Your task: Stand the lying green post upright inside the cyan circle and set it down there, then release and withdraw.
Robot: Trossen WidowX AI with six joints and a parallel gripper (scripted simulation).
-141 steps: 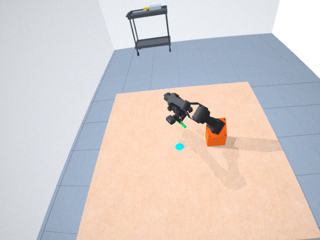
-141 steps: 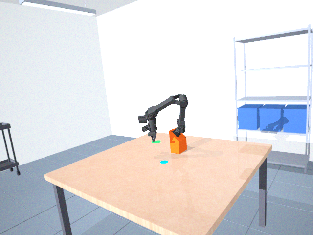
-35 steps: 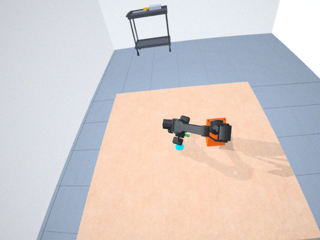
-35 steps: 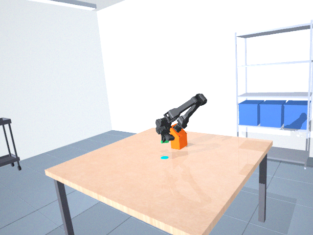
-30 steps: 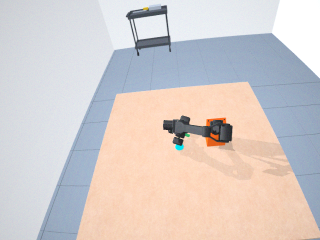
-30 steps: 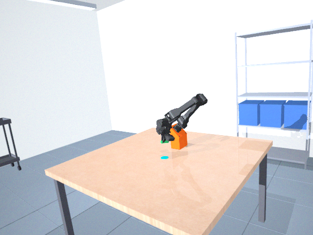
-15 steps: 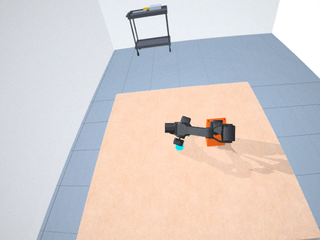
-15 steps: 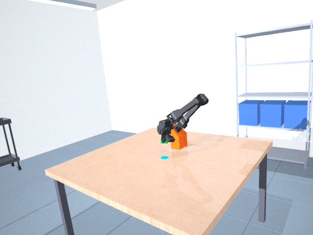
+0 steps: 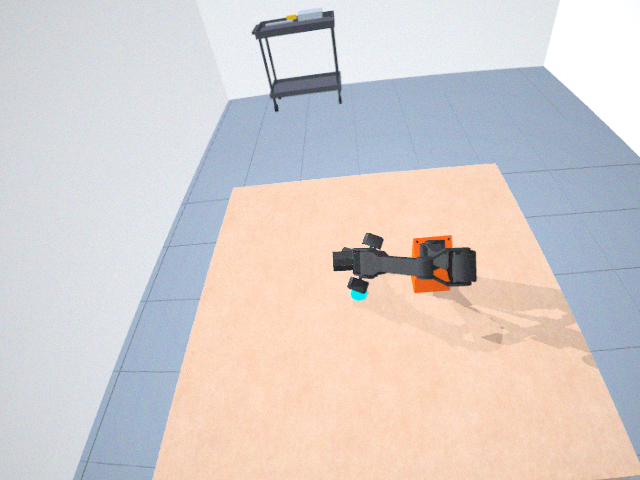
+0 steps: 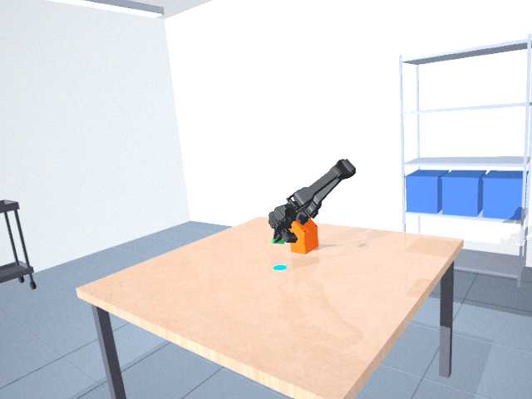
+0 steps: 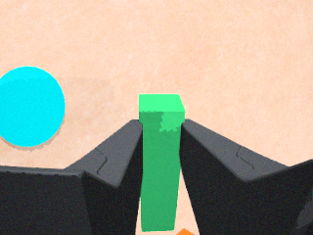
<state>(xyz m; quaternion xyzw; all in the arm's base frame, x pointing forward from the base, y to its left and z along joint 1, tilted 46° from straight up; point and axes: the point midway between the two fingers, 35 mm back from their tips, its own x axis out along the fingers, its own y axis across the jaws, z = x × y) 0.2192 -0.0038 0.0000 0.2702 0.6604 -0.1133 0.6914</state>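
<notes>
My gripper tip is now 3 cm short of the cyan circle, 3 cm to the right of it and 11 cm above it. Round my gripper tip: green post 2 cm behind, 1 cm to the left, 1 cm below.
</notes>
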